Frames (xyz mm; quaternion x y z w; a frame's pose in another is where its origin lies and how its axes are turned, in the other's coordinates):
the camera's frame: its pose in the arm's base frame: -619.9 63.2 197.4 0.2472 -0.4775 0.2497 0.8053
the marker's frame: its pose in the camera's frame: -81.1 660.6 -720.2 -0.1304 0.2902 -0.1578 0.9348
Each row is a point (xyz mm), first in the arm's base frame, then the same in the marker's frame.
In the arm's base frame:
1: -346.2 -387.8 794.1
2: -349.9 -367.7 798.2
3: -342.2 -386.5 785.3
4: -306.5 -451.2 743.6
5: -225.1 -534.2 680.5
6: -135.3 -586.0 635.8
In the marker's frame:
1: 368.5 -1208.8 1080.3
2: 370.4 -1188.1 1079.3
3: 368.5 -1210.4 1070.7
4: 371.4 -1289.5 1040.0
5: 402.6 -1402.6 979.0
6: 454.5 -1485.1 922.0

